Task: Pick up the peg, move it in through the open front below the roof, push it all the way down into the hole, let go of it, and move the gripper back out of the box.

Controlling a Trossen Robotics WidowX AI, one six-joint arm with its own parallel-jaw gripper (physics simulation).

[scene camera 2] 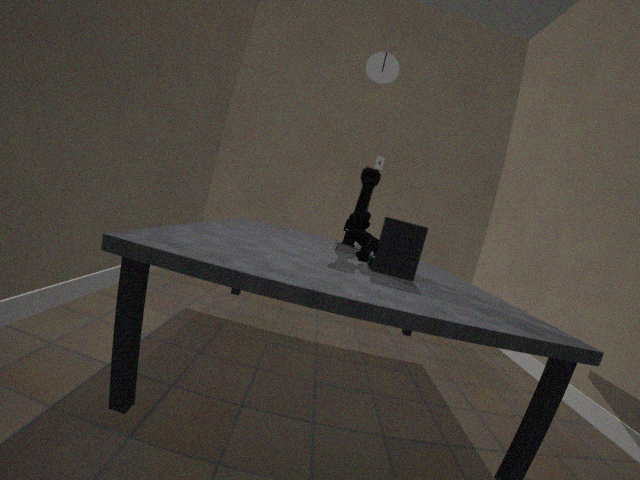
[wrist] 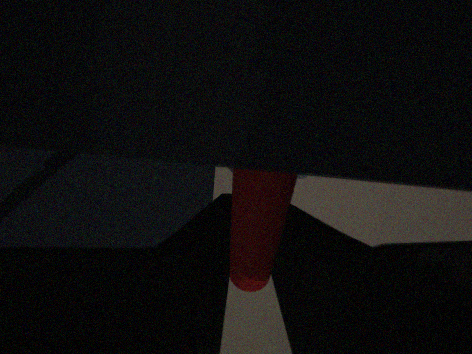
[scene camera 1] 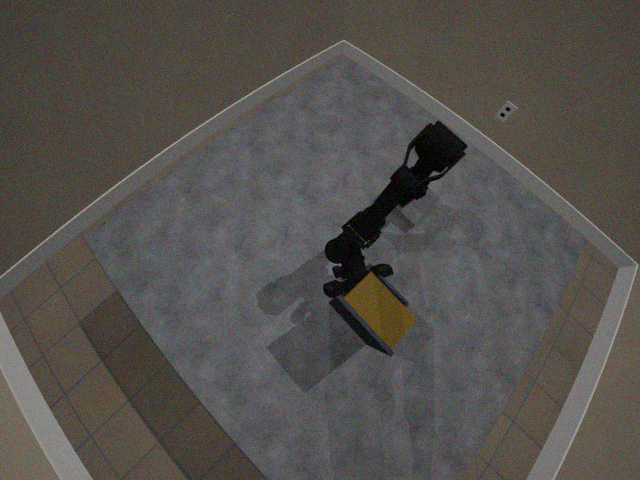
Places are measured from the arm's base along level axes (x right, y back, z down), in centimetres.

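Pixels of known places: gripper, fingertip midpoint: (wrist: 246, 204); arm's base, link origin: (scene camera 2: 347, 244).
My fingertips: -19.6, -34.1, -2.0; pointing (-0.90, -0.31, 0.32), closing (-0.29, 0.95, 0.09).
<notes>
Ahead of a thing's pixels: the offset from my fingertips to its top centre, as dx, dy, dz. "pt": to the spot under its first point. Level surfaces: height alone.
The box has an orange-yellow roof {+0.4, +2.6, -14.9} (scene camera 1: 379, 310) and dark blue-grey side walls (scene camera 1: 361, 329). In scene camera 2 the box {pt -0.5, -5.9, -4.9} (scene camera 2: 400, 249) shows a dark face and stands upright on the table. My gripper (scene camera 1: 359, 279) (wrist: 246, 204) is at the box's open front, its fingertips hidden below the roof in scene camera 1. The red peg {+4.0, +1.2, -2.5} (wrist: 257, 225) is held between the dark fingers in the wrist view. One round end shows below. A broad dark surface covers the peg's other part, so how it sits at the hole cannot be told. The hole does not show.
The grey table {dz +5.4} (scene camera 1: 206, 258) (scene camera 2: 248, 258) carries the arm (scene camera 1: 390, 198) (scene camera 2: 363, 198) and the box. The arm reaches from its base side to the box front. In the wrist view a dark blue surface (wrist: 125, 205) lies left of the peg, close to the fingers.
</notes>
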